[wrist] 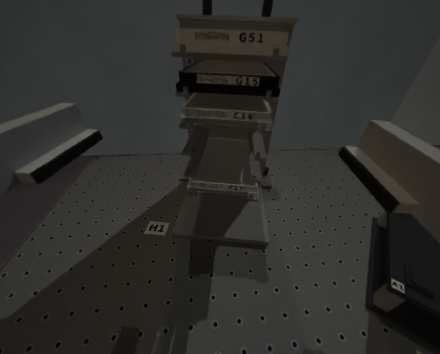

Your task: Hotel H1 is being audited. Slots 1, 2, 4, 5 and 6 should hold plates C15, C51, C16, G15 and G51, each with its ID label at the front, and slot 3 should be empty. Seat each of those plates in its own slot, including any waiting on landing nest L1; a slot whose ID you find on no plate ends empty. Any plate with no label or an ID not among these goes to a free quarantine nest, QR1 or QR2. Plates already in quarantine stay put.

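Frame: origin at the arm's base, x up, y right, z ahead, level; metres.
Seen in the pictures: gripper, between the fingertips: (217, 129).
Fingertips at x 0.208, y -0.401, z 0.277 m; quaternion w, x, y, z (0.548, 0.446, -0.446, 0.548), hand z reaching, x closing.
Pixels of each thing's top centre, then the offset from my fingertips to it. "*": a spot on its surface instead. Level surfaces: height alone.
- Hotel H1, a spot on its surface: (252, 230) * dx -0.188, dy -0.067, dz +0.064 m
- pale plate G51, centre of its top: (233, 32) dx +0.047, dy -0.126, dz +0.028 m
- black plate G15, centre of its top: (231, 65) dx +0.019, dy -0.126, dz +0.028 m
- clear plate C16, centre of its top: (229, 93) dx -0.009, dy -0.126, dz +0.028 m
- clear plate C15, centre of its top: (226, 157) dx -0.094, dy -0.126, dz +0.028 m
- H1 tag, centre of its top: (157, 228) dx -0.195, dy -0.091, dz -0.080 m
- perforated deck, height of its surface: dx -0.195 m
- black object tagged A1, a spot on its surface: (420, 255) * dx -0.146, dy +0.015, dz +0.230 m
- purplish surface, height of its surface: dx -0.208 m
Hotel H1 (252, 230) stands upright in the middle of the wrist view. From the top down it holds the pale plate G51 (226, 37), the black plate G15 (227, 80), the clear plate C16 (227, 115) and, at the lowest level, the clear plate C15 (222, 187), whose label is faint. All four labels face front. Between C16 and C15, bare rails (259, 150) show with no plate on them. C51, L1, QR1 and QR2 do not show. My gripper (217, 129) is open and empty, its fingers wide apart on either side of the hotel in the view.
The H1 tag (156, 228) lies on the perforated deck (310, 280) left of the hotel base. A black object tagged A1 (420, 255) stands at the right, below the right finger. A purplish surface (30, 215) is at the left edge. A grey wall (115, 75) is behind.
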